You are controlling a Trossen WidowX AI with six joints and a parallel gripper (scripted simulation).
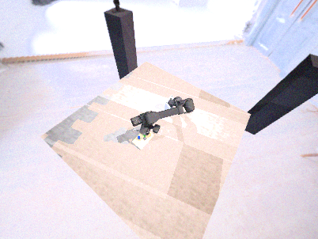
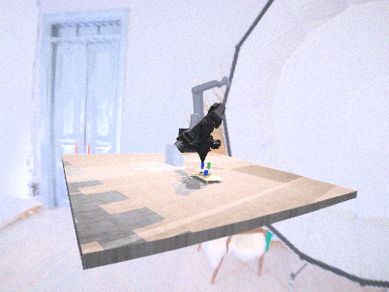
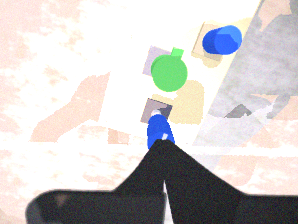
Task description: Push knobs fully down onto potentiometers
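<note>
The blue knob is 10 mm below my gripper tip. Round my gripper tip: green knob: 50 mm ahead, 10 mm to the left, 10 mm below.
</note>
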